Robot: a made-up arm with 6 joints. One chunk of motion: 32 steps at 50 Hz.
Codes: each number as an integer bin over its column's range. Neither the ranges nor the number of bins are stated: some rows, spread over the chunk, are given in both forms.
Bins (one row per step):
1: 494 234 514 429 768 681
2: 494 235 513 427 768 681
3: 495 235 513 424 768 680
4: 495 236 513 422 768 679
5: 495 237 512 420 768 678
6: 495 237 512 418 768 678
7: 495 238 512 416 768 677
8: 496 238 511 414 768 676
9: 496 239 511 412 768 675
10: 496 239 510 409 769 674
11: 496 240 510 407 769 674
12: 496 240 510 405 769 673
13: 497 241 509 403 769 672
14: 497 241 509 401 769 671
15: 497 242 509 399 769 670
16: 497 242 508 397 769 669
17: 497 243 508 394 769 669
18: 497 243 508 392 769 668
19: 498 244 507 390 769 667
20: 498 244 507 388 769 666
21: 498 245 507 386 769 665
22: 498 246 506 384 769 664
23: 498 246 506 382 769 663
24: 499 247 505 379 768 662
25: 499 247 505 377 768 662
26: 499 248 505 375 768 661
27: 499 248 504 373 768 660
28: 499 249 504 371 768 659
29: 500 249 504 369 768 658
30: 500 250 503 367 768 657
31: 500 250 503 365 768 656
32: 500 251 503 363 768 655
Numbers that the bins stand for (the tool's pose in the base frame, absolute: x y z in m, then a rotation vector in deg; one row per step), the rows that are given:
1: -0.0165 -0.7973 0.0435 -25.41 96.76 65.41
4: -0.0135 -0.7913 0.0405 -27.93 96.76 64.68
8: -0.0105 -0.7853 0.0345 -30.81 96.76 63.60
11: -0.0105 -0.7793 0.0315 -33.33 97.12 62.88
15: -0.0075 -0.7733 0.0285 -36.22 97.12 61.44
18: -0.0075 -0.7703 0.0255 -38.74 97.12 60.72
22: -0.0045 -0.7613 0.0195 -41.62 97.12 59.28
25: -0.0015 -0.7583 0.0165 -44.14 96.76 58.56
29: 0.0015 -0.7523 0.0135 -47.03 96.76 57.12
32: 0.0015 -0.7462 0.0105 -49.19 96.76 56.04
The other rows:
2: -0.0165 -0.7943 0.0405 -26.13 96.76 65.41
3: -0.0135 -0.7943 0.0405 -27.21 96.76 65.05
5: -0.0135 -0.7883 0.0375 -28.65 96.76 64.32
6: -0.0135 -0.7883 0.0375 -29.37 96.76 64.32
7: -0.0135 -0.7853 0.0375 -30.09 96.76 63.96
9: -0.0105 -0.7823 0.0345 -31.53 96.76 63.24
10: -0.0105 -0.7823 0.0315 -32.61 97.12 62.88
12: -0.0105 -0.7793 0.0315 -34.05 97.12 62.52
13: -0.0075 -0.7763 0.0285 -34.77 97.12 62.16
14: -0.0075 -0.7763 0.0285 -35.50 97.12 61.80
16: -0.0075 -0.7733 0.0255 -36.94 97.12 61.08
17: -0.0075 -0.7703 0.0255 -38.02 97.12 61.08
19: -0.0045 -0.7673 0.0225 -39.46 97.12 60.36
20: -0.0045 -0.7673 0.0225 -40.18 97.12 60.00
21: -0.0045 -0.7643 0.0225 -40.90 97.12 59.64
23: -0.0045 -0.7613 0.0195 -42.34 97.12 58.92
24: -0.0015 -0.7583 0.0165 -43.42 96.76 58.56
26: -0.0015 -0.7553 0.0165 -44.86 96.76 58.20
27: -0.0015 -0.7553 0.0135 -45.59 96.76 57.84
28: -0.0015 -0.7523 0.0135 -46.31 96.76 57.48
30: 0.0015 -0.7492 0.0105 -47.75 96.76 56.76
31: 0.0015 -0.7492 0.0105 -48.47 96.76 56.40

